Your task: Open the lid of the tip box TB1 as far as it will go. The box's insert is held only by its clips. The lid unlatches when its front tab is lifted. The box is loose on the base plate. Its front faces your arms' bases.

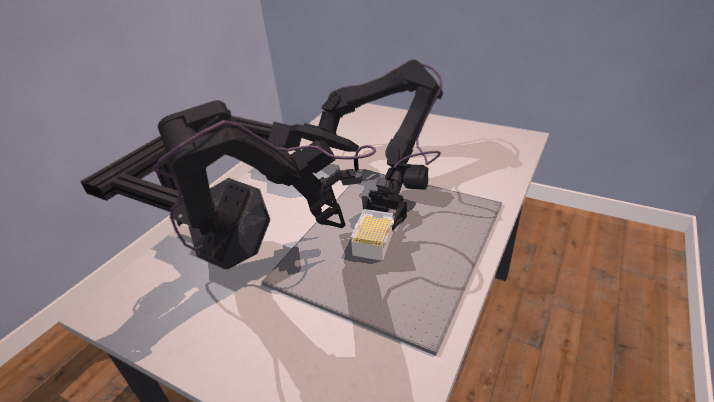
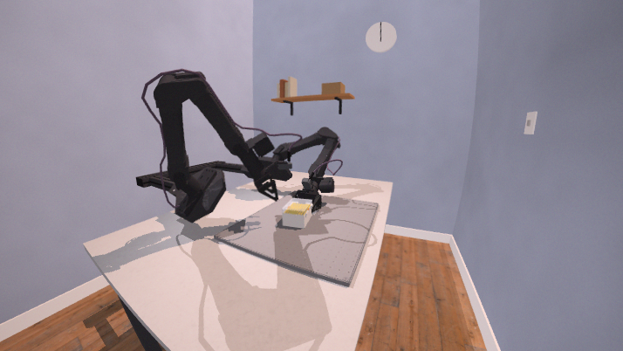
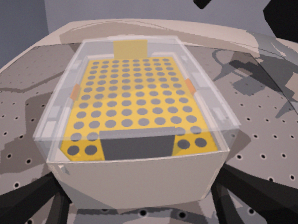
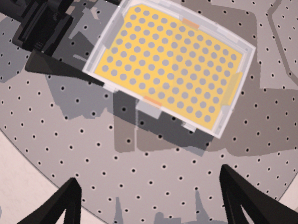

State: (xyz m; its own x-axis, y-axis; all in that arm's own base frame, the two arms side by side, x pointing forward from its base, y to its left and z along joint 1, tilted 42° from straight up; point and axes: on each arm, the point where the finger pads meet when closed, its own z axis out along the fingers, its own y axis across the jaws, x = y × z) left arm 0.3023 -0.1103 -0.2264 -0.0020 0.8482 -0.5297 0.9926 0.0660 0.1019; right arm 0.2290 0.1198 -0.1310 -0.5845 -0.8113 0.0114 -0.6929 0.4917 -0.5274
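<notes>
Right now the tip box is 8 cm ahead of my right hand, 4 cm to the left of it and 6 cm below it.
My left hand is 10 mm short of the tip box, 50 mm to the left of it and 20 mm below it.
</notes>
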